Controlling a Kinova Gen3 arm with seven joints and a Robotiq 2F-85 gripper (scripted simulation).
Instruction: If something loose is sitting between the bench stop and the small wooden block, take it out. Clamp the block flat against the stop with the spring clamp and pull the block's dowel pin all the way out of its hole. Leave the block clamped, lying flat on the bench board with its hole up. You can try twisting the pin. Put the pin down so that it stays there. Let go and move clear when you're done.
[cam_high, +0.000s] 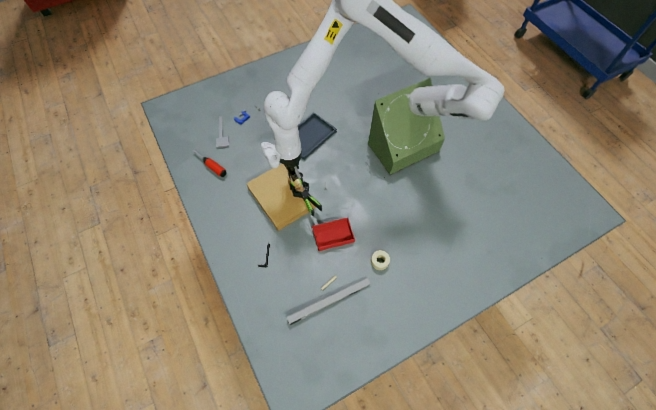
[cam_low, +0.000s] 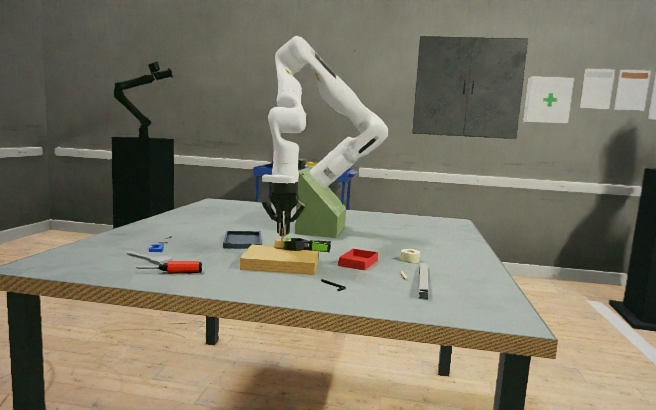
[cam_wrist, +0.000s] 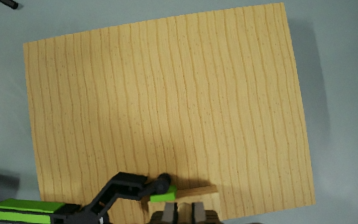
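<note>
The dowel pin is 20 mm below my hand. From my hand the other things lie so: small wooden block: 50 mm below; then bench board: 50 mm ahead, 20 mm to the left, 60 mm below; then red tray: 50 mm behind, 220 mm to the left, 80 mm below.
</note>
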